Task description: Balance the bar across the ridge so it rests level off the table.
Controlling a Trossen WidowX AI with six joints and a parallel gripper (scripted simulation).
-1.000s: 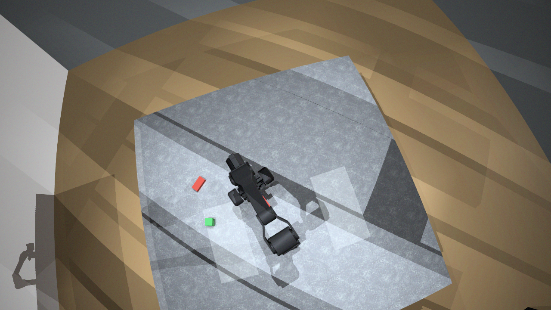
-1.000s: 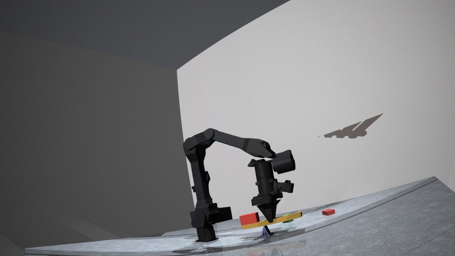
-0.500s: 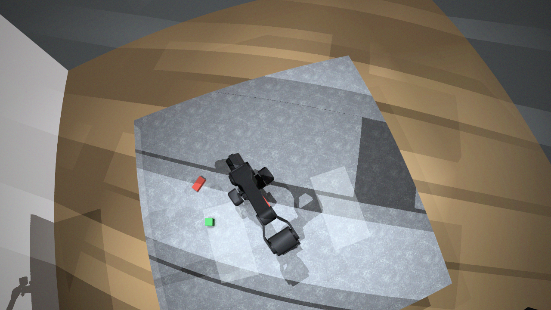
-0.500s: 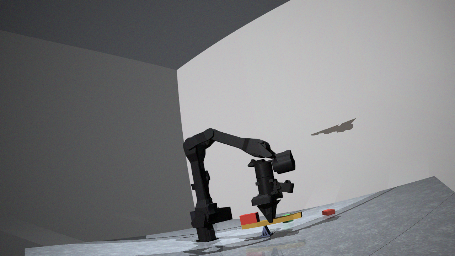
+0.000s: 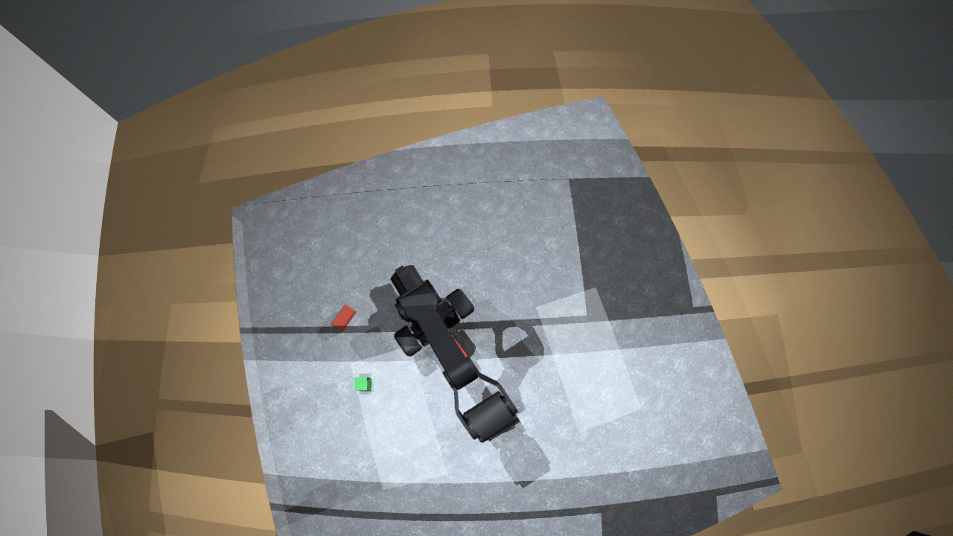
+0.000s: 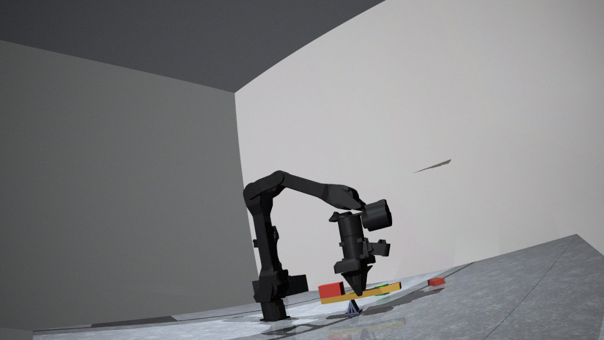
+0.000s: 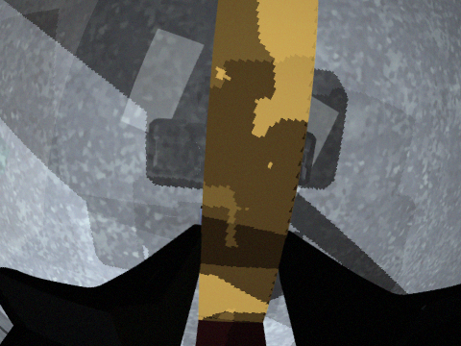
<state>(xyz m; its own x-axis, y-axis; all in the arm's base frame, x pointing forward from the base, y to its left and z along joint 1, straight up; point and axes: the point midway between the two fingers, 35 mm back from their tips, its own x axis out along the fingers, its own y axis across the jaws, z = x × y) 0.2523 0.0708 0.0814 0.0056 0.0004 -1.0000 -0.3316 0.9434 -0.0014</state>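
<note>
The dark blue ridge is 3 cm behind my gripper tip, 1 cm to the right of it and 3 cm below it. Round my gripper tip: red block: 11 cm ahead, 24 cm to the left, 4 cm below; green cube: 7 cm behind, 23 cm to the left, 3 cm below.
</note>
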